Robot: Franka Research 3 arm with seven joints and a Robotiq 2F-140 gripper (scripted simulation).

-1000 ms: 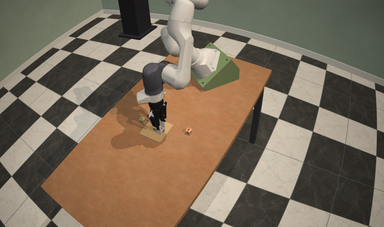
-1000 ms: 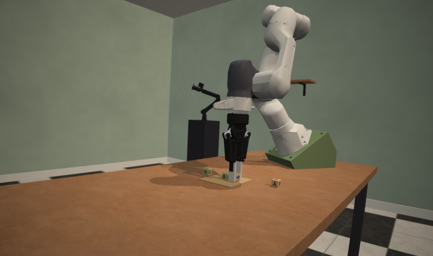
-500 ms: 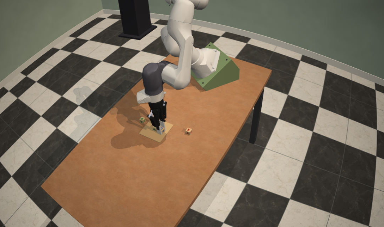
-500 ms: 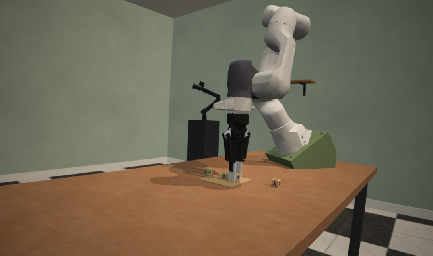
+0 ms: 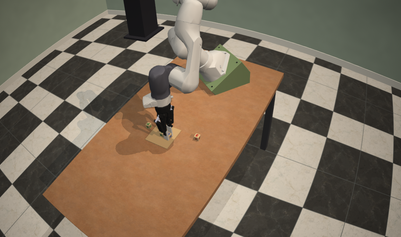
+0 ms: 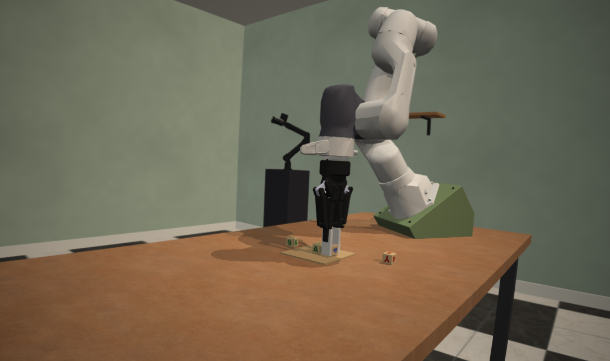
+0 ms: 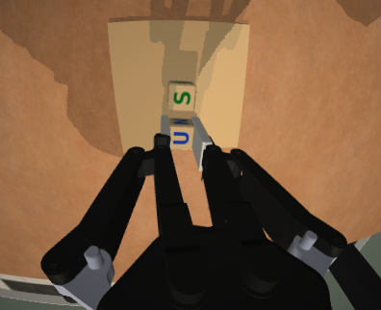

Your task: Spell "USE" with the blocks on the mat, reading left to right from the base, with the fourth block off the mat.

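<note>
The U block is 2 cm below my hand. Also, from my hand: mat 4 cm to the right, 4 cm below; green P block 2 cm behind, 14 cm to the right, 3 cm below; S block 4 cm to the right, 3 cm below.
</note>
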